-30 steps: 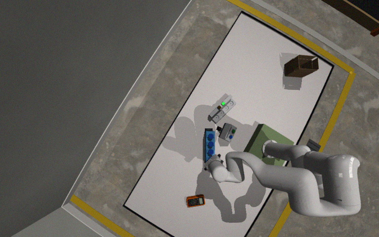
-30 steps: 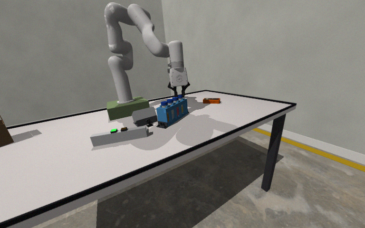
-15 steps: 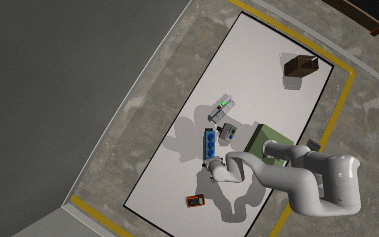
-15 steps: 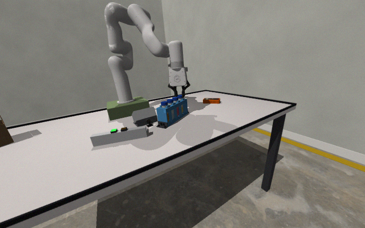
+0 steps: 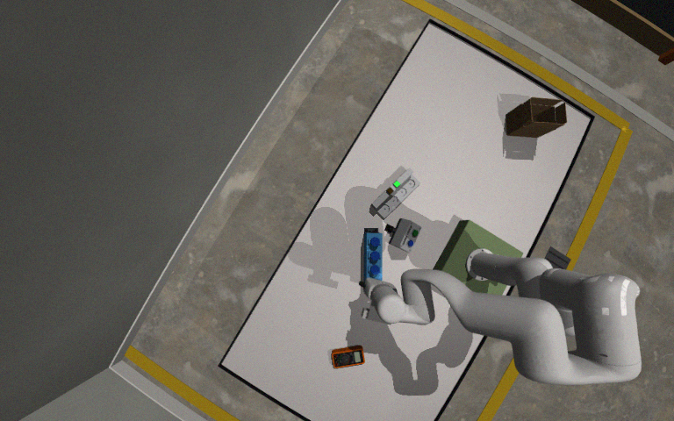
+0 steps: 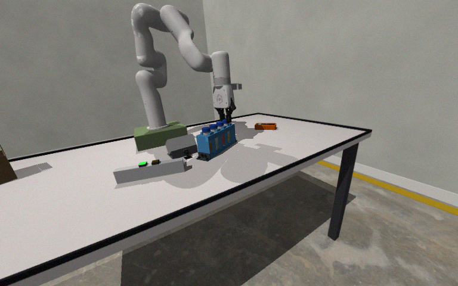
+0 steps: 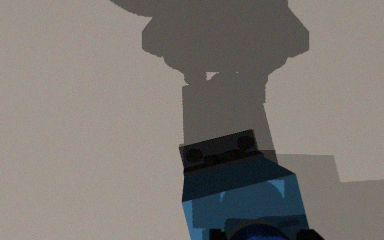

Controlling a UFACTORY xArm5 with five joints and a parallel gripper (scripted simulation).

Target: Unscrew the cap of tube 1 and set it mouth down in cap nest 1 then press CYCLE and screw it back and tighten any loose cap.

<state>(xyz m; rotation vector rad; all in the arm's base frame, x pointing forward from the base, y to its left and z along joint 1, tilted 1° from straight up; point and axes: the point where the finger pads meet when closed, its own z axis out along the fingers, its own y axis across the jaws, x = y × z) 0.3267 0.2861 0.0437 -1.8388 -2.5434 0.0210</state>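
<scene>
My gripper is now 1 cm above the blue cap. The rest, counted from my hand: green key (25 cm to the right, 6 cm below, 4 cm behind); then grey key housing (23 cm to the right, 8 cm below, 3 cm behind); then blue key (21 cm to the right, 6 cm below, 5 cm behind).
</scene>
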